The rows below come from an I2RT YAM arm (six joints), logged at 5 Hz.
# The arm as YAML. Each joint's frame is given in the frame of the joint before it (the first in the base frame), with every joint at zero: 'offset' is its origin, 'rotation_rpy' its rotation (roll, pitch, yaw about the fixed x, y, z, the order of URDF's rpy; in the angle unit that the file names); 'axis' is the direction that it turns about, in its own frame. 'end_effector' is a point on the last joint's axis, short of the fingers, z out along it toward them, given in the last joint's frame.
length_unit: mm
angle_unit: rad
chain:
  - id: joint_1
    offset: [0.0, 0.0, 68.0]
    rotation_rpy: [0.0, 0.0, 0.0]
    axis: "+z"
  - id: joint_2
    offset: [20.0, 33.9, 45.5]
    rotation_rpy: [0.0, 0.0, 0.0]
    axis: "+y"
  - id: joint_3
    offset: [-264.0, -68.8, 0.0]
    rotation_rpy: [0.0, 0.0, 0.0]
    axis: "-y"
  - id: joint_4
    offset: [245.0, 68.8, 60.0]
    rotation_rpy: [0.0, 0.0, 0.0]
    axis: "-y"
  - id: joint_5
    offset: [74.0, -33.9, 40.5]
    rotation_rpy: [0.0, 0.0, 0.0]
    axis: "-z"
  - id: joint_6
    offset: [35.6, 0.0, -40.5]
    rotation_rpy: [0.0, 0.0, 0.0]
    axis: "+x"
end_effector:
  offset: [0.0, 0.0, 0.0]
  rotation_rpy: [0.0, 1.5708, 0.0]
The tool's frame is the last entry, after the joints.
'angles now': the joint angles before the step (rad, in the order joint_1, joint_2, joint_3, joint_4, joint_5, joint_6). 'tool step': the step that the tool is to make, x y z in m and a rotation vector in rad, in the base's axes. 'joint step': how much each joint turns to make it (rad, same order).
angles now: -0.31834, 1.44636, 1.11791, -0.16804, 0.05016, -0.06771
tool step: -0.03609, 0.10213, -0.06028, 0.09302, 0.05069, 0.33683
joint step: 0.29983, -0.16098, -0.34411, 0.11713, -0.07401, 0.05263
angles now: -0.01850, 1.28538, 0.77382, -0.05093, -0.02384, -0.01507
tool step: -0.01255, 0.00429, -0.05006, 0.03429, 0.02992, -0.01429
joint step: 0.01600, 0.03512, -0.17776, 0.18351, 0.00684, 0.04501
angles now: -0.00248, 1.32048, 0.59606, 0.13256, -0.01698, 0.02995
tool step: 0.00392, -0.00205, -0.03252, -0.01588, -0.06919, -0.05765
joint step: -0.00001, 0.11597, -0.09840, 0.28342, 0.05721, 0.01715
